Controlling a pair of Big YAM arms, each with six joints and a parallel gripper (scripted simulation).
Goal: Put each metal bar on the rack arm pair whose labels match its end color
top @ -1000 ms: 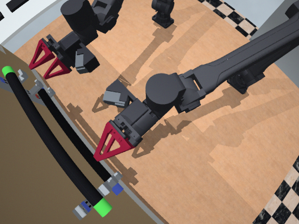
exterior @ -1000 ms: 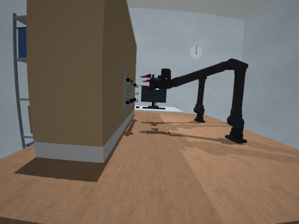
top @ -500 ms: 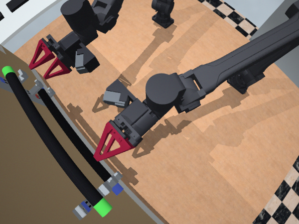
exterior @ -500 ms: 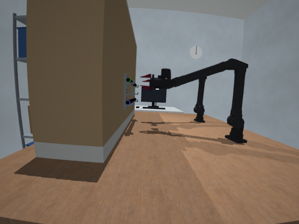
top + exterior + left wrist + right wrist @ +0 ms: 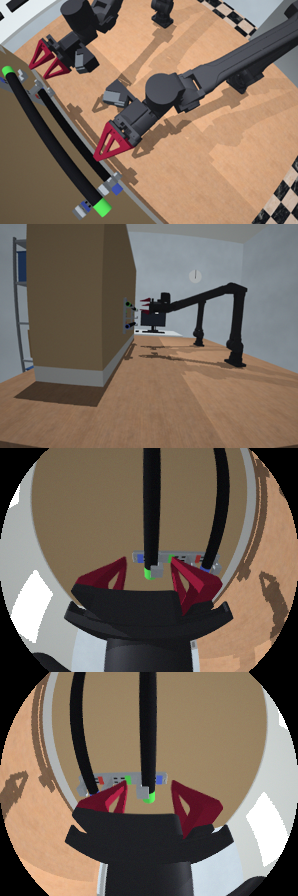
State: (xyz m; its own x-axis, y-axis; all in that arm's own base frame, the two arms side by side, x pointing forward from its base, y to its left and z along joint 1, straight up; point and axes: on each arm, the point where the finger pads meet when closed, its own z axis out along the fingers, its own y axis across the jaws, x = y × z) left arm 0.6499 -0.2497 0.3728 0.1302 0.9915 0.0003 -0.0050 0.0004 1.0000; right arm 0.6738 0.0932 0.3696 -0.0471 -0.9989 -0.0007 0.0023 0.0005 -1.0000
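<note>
The green-ended bar is 15 cm to the right of my left hand and 8 cm ahead of it. The rest, counted from my left hand: brown wall (26 cm ahead, 14 cm to the right, 8 cm above); then blue-ended bar (15 cm to the right, 15 cm below, 8 cm ahead).
Now: right hand 15 cm to the right of the green-ended bar and 8 cm short of it. From my right hand the other things lie so: brown wall 27 cm ahead, 16 cm to the left, 8 cm above; then blue-ended bar 15 cm to the left, 15 cm below, 8 cm ahead.
</note>
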